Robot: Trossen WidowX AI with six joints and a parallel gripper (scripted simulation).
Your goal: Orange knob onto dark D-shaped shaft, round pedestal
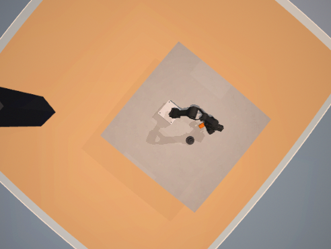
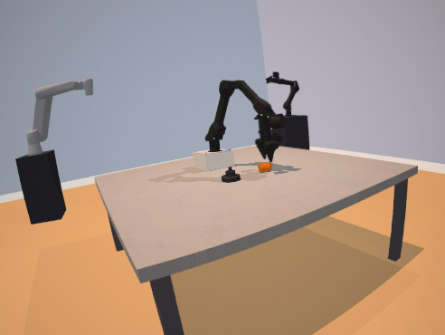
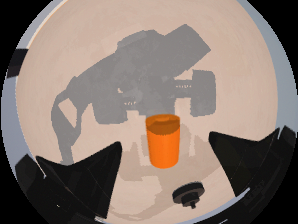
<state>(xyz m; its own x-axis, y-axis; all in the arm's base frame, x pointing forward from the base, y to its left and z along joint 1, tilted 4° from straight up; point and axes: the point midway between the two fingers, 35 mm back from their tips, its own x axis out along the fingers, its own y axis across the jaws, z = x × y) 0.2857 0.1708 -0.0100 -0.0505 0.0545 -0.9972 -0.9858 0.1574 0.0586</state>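
Right now my gripper tip is 30 mm above the orange knob and 20 mm to the left of it. From my gripper tip the other things lie so: round pedestal: 210 mm to the right, 30 mm ahead, 20 mm below.
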